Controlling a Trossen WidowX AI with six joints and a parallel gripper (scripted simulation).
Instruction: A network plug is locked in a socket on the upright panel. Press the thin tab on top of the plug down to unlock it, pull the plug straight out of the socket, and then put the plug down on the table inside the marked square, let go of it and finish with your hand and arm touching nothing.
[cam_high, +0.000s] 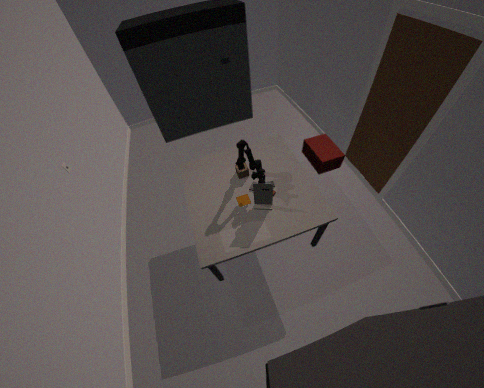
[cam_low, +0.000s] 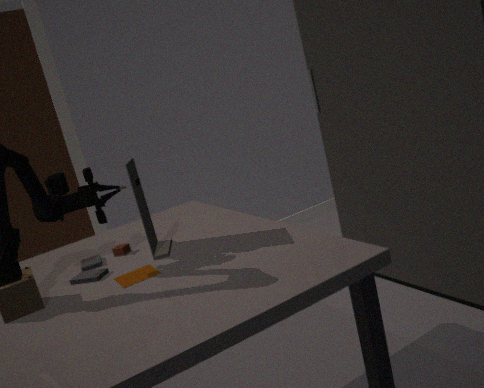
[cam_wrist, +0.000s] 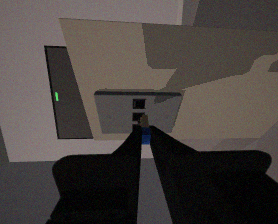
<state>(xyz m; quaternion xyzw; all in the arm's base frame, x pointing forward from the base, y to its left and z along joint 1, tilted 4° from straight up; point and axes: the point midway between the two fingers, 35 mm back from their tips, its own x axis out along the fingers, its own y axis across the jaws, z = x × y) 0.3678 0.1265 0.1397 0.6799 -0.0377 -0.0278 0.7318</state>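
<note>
Right now the orange marked square is 6 cm behind my gripper tip, 19 cm to the right of it and 25 cm below it. The rest, counted from my gripper tip: network plug right at my gripper tip; grey upright panel 6 cm ahead, 1 cm to the right, 10 cm below.
</note>
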